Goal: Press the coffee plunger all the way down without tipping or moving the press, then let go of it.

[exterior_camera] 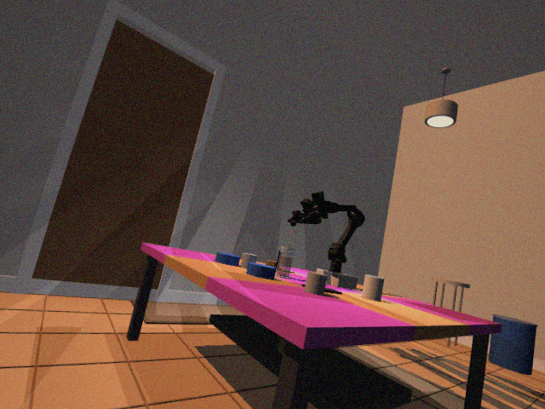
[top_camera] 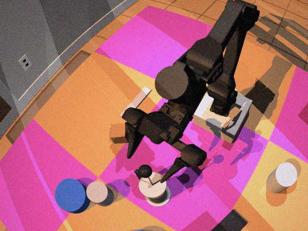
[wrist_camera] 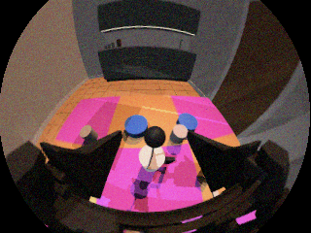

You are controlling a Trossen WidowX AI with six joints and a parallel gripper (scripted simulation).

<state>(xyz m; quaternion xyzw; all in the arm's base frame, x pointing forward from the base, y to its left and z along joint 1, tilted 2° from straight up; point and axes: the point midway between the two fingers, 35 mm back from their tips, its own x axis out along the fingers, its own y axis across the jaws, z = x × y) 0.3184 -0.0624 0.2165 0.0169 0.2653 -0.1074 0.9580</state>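
Right now the coffee press is 10 mm behind my gripper tip, 10 mm to the right of it and 140 mm below it. From my gripper tip the other things lie so: small orange block 130 mm behind, 210 mm to the right, 240 mm below; flat pale strip 280 mm behind, 230 mm to the right, 260 mm below; pale cup 180 mm behind, 360 mm to the left, 220 mm below.
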